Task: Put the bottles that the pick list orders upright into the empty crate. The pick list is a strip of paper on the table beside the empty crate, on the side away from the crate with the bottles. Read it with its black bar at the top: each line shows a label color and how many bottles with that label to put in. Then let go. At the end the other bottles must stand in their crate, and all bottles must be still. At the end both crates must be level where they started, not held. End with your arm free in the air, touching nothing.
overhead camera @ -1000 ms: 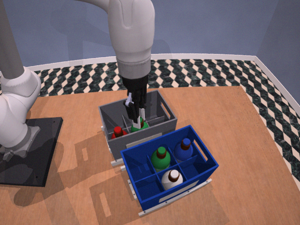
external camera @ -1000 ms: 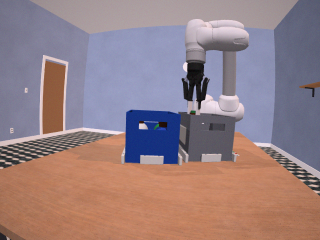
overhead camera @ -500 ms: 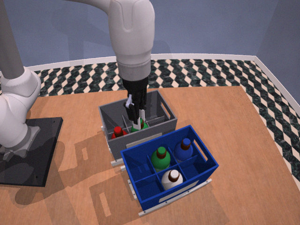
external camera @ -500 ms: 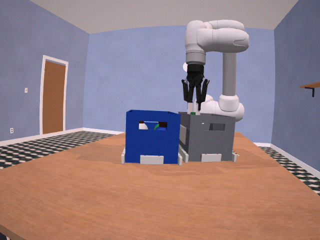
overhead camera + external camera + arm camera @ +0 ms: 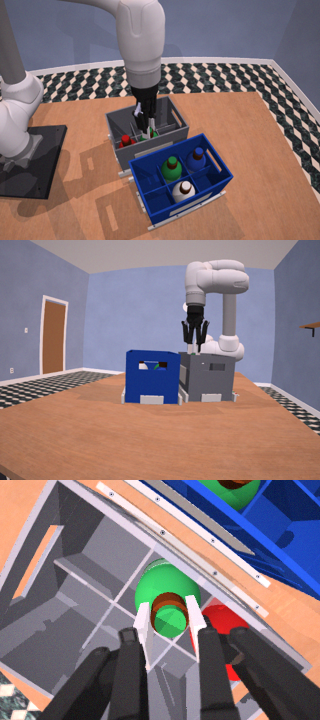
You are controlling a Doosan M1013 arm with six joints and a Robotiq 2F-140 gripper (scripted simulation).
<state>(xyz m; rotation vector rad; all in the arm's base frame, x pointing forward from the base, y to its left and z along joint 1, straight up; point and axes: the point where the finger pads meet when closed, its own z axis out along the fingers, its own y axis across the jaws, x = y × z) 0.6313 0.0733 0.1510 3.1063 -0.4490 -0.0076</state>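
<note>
Now: hand 10 cm above the grey crate, 4 cm to the right of it and 2 cm past it. Round my hand: blue crate (15 cm to the right, 12 cm ahead, 10 cm below); then green bottle (11 cm to the right, 9 cm below, 9 cm ahead); then red bottle (9 cm below, 8 cm behind, 4 cm to the right).
</note>
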